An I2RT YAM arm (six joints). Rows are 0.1 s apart.
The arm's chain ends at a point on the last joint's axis. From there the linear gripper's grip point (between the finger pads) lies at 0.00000 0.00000 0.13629 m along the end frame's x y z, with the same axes.
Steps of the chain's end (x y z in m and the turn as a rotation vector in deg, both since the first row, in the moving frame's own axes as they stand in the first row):
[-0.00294, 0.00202, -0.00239, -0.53, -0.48, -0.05]
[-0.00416, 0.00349, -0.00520, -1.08, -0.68, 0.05]
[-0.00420, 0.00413, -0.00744, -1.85, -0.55, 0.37]
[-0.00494, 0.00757, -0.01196, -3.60, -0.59, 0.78]
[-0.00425, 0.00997, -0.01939, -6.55, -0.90, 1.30]
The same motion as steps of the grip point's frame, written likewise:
[-0.00408, 0.00328, -0.00240, -0.53, -0.48, -0.05]
[-0.00578, 0.00606, -0.00523, -1.08, -0.68, 0.05]
[-0.00552, 0.00853, -0.00752, -1.85, -0.55, 0.37]
[-0.00640, 0.01612, -0.01224, -3.60, -0.59, 0.78]
[-0.00656, 0.02549, -0.02030, -6.55, -0.90, 1.30]

